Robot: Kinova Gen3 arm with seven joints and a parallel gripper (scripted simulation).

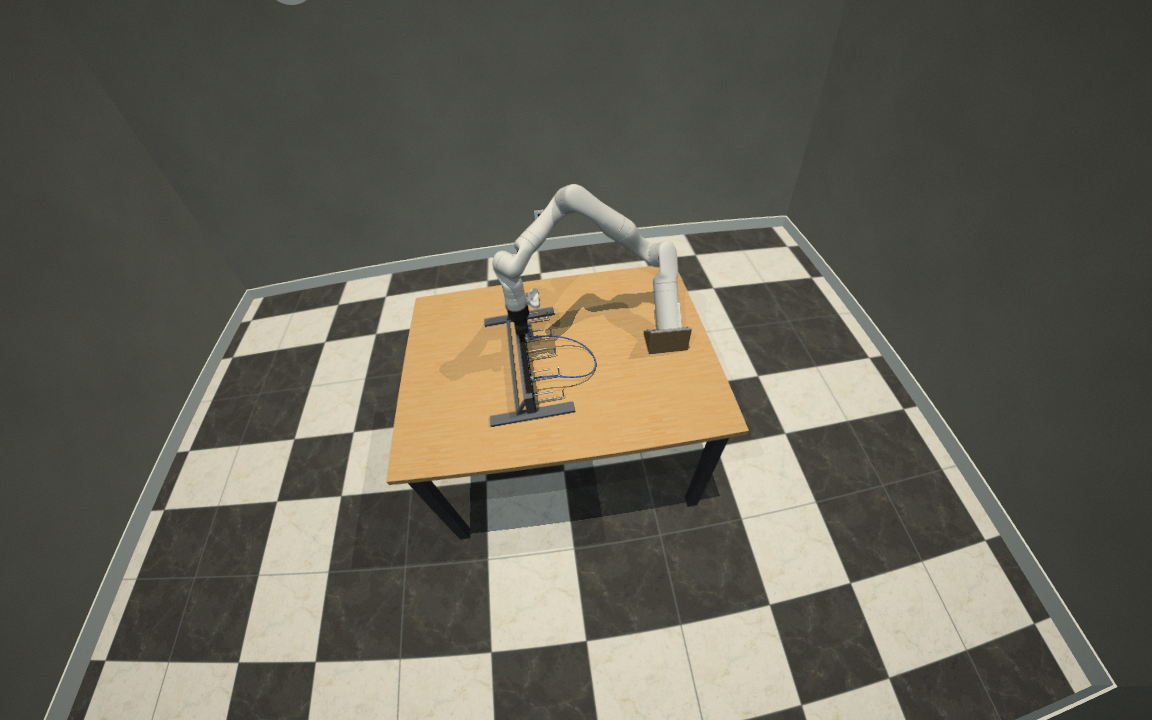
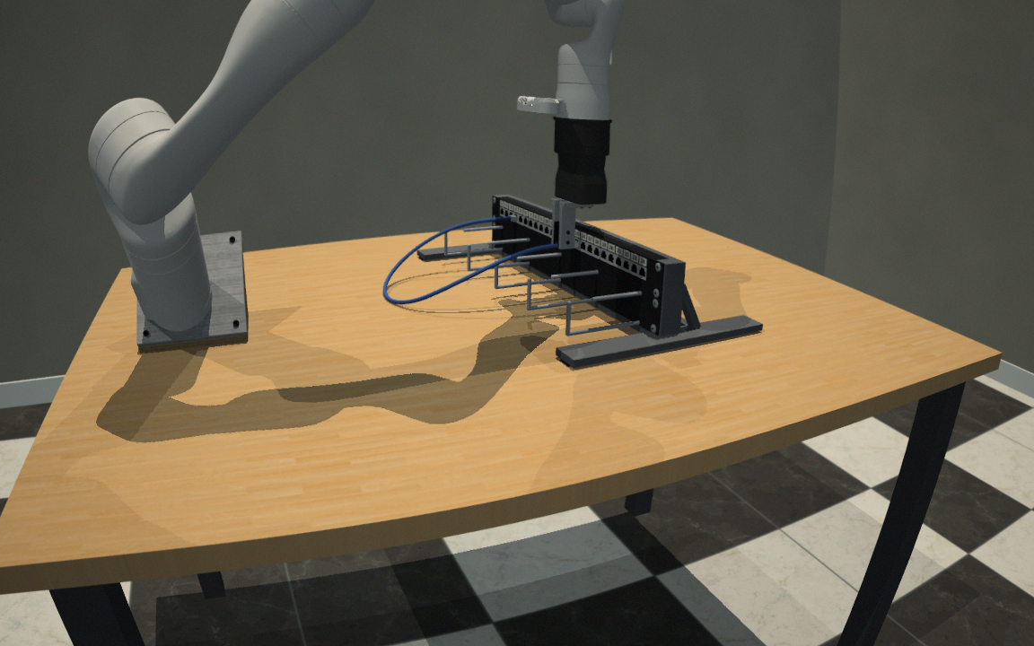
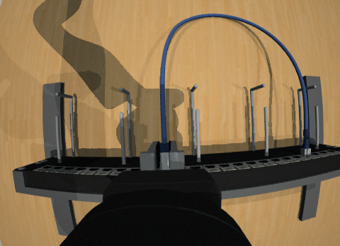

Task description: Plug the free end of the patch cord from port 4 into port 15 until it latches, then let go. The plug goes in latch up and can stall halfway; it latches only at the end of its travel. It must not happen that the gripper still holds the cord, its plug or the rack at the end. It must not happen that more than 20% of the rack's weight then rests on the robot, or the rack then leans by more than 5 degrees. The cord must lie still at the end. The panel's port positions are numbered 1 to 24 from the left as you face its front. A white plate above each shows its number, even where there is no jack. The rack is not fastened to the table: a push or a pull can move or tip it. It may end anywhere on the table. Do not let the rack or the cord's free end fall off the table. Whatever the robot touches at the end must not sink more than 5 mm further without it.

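My gripper is now 1 cm short of the plug and 1 cm above it.
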